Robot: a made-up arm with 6 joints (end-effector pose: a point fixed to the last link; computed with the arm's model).
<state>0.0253 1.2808 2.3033 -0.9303 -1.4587 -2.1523</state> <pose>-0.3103 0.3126 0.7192 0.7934 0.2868 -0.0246</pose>
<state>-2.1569 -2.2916 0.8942 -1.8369 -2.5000 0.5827</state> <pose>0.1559 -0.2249 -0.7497 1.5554 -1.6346 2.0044</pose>
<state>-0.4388 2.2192 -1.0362 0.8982 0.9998 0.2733</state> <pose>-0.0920 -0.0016 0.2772 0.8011 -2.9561 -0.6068</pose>
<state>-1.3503 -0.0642 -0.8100 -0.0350 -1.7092 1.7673</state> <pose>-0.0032 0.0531 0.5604 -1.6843 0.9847 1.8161</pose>
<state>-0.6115 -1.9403 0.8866 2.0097 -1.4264 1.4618</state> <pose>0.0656 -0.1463 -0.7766 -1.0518 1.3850 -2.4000</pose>
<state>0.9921 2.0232 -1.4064 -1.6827 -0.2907 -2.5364</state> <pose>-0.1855 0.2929 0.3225 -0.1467 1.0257 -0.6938</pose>
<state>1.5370 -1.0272 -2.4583 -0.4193 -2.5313 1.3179</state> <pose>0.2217 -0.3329 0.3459 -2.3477 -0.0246 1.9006</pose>
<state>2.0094 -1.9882 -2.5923 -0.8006 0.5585 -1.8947</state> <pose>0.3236 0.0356 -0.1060 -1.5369 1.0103 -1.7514</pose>
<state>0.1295 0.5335 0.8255 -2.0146 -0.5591 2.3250</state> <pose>0.3440 0.1982 0.5401 -1.4349 1.1305 -0.5100</pose>
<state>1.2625 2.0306 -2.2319 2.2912 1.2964 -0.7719</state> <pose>0.3411 0.1582 0.1934 -1.6309 -2.0158 1.0550</pose>
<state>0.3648 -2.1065 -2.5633 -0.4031 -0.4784 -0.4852</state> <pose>0.0191 0.2731 -0.2822 -2.1084 0.1360 -2.1320</pose>
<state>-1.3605 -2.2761 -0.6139 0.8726 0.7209 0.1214</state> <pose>0.0260 -0.1949 0.1023 -0.8861 1.4211 1.1704</pose>
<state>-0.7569 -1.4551 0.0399 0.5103 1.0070 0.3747</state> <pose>-0.0362 -0.1364 -0.2231 0.0001 0.4375 1.0054</pose>
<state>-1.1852 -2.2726 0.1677 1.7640 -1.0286 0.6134</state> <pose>0.3769 -0.2989 -0.3820 -0.5169 -1.3967 -1.8683</pose>
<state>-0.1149 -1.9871 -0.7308 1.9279 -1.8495 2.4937</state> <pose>0.3027 -0.2259 -0.1621 -0.8693 0.7931 -2.6840</pose>
